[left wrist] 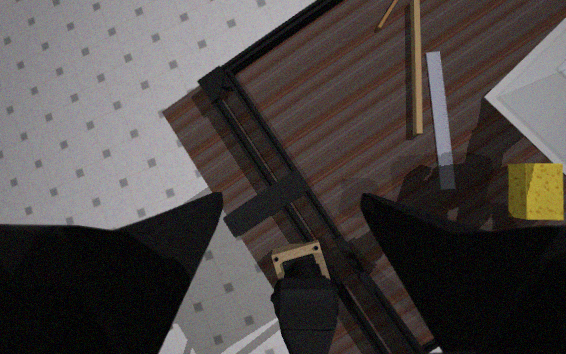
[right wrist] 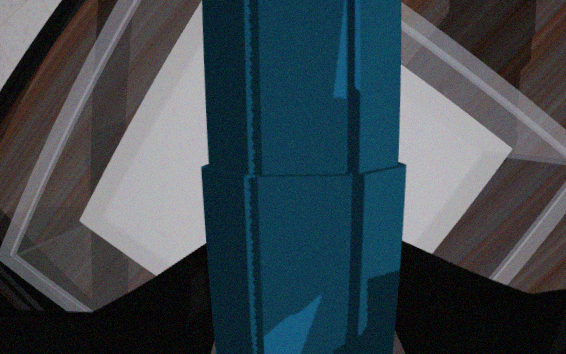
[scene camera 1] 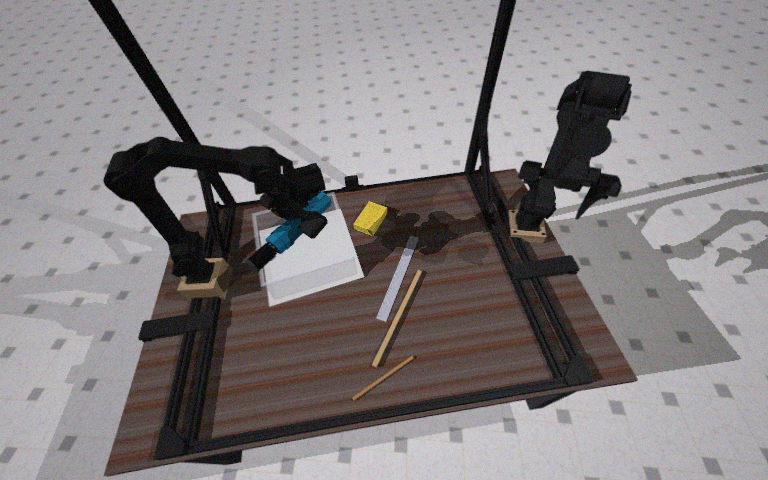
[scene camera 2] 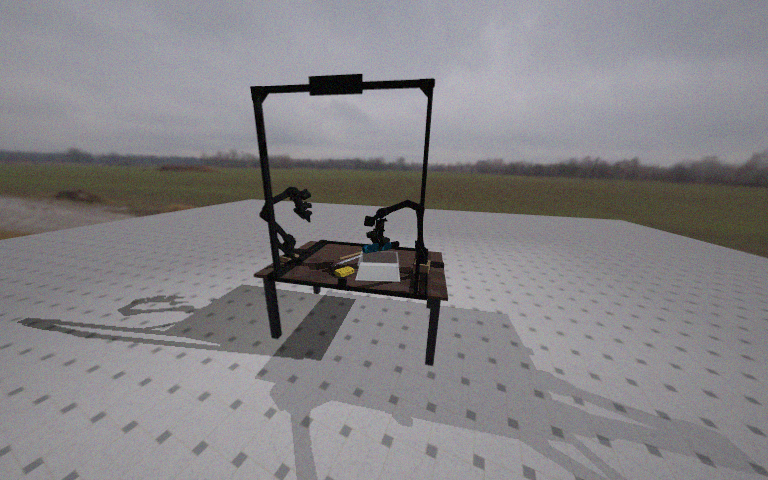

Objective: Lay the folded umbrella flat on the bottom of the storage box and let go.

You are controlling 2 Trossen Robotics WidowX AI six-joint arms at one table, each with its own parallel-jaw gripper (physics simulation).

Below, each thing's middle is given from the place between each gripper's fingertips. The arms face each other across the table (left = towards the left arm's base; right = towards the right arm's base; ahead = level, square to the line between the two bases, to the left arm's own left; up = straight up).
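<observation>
Yellow block (scene camera 1: 373,214): 390 mm to the right of my left hand, 290 mm behind it, 260 mm below it. Also from my left hand: storage box (scene camera 1: 308,263) 610 mm to the right, 210 mm behind, 220 mm below; folded umbrella (scene camera 1: 282,238) 620 mm to the right, 170 mm behind, 110 mm below; grey flat strip (scene camera 1: 394,286) 340 mm to the right, 70 mm behind, 270 mm below.
From my right hand: grey flat strip 25 cm to the left, 13 cm ahead, 14 cm below; yellow block 20 cm to the left, 9 cm behind, 13 cm below; storage box 2 cm to the right, 1 cm behind, 10 cm below. Folded umbrella: my right hand 3 cm to the left of it, 3 cm short of it, 2 cm below it.
</observation>
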